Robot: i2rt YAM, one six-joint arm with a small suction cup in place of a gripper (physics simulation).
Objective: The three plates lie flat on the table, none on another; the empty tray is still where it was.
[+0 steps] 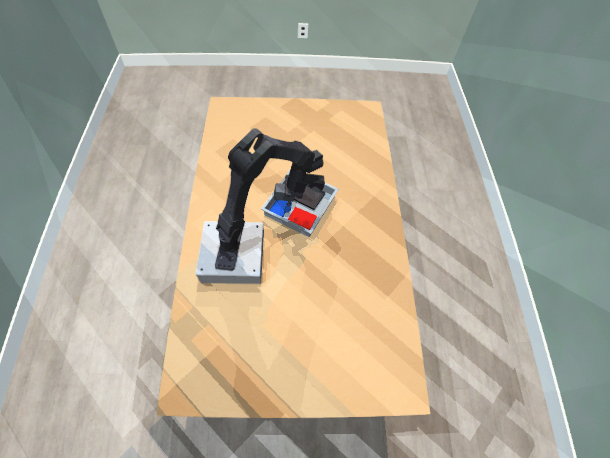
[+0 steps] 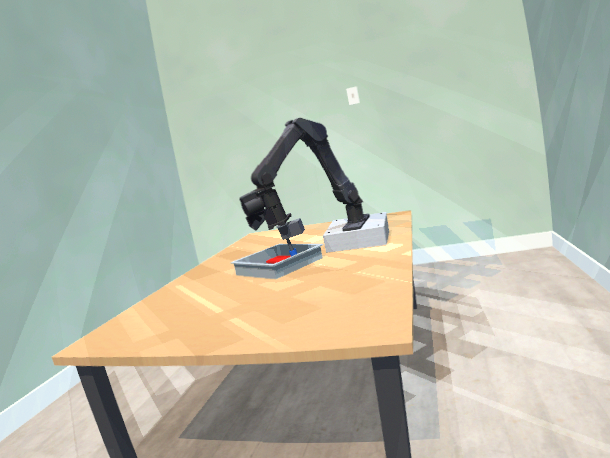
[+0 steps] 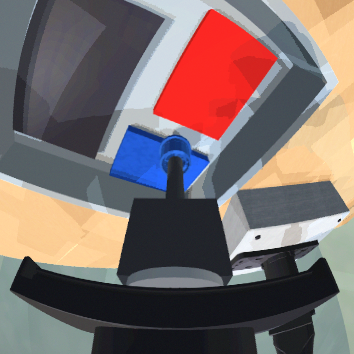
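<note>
A grey tray stands on the table to the right of the arm's base. Three flat plates lie in it side by side: a large dark plate, a red plate and a small blue plate. My suction cup points down over the far edge of the blue plate, inside the tray. I cannot tell whether it touches the plate. It holds nothing.
The arm's grey base block stands close to the tray's near left corner. The wooden table stretches out in front of and beside the tray.
</note>
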